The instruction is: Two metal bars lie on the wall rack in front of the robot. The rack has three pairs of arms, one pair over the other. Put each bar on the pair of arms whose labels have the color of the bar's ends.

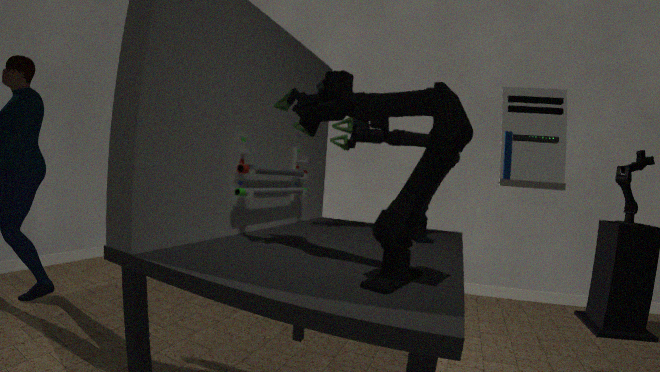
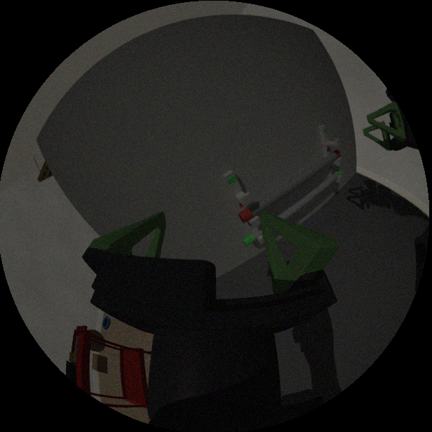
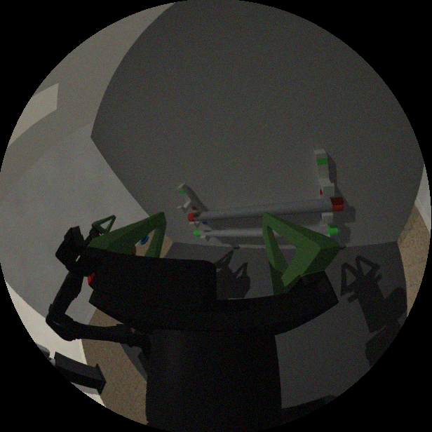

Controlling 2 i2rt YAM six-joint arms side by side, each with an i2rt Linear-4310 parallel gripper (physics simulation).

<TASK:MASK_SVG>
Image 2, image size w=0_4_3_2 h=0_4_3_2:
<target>my left gripper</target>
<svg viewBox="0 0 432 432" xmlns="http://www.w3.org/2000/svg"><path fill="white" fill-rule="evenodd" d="M334 238L263 210L260 225L269 264L273 294L232 299L216 299L215 265L212 262L203 259L160 258L166 228L166 218L163 211L94 238L82 255L83 260L96 274L91 285L94 292L90 303L110 316L121 320L123 323L154 334L151 345L147 390L147 413L151 425L183 432L243 432L281 423L281 390L274 333L292 328L337 302L335 293L323 270L324 266L328 264L339 248ZM155 229L149 248L144 256L133 255L133 245ZM271 228L295 246L295 253L288 264L278 248Z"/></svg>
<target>green-ended bar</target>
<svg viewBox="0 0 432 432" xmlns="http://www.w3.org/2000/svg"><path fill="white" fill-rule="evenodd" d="M261 227L242 238L246 246L262 235ZM342 170L336 170L318 187L309 192L309 194L306 194L306 196L290 206L278 217L285 220L288 219L288 217L318 196L339 175L342 175Z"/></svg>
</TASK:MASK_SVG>
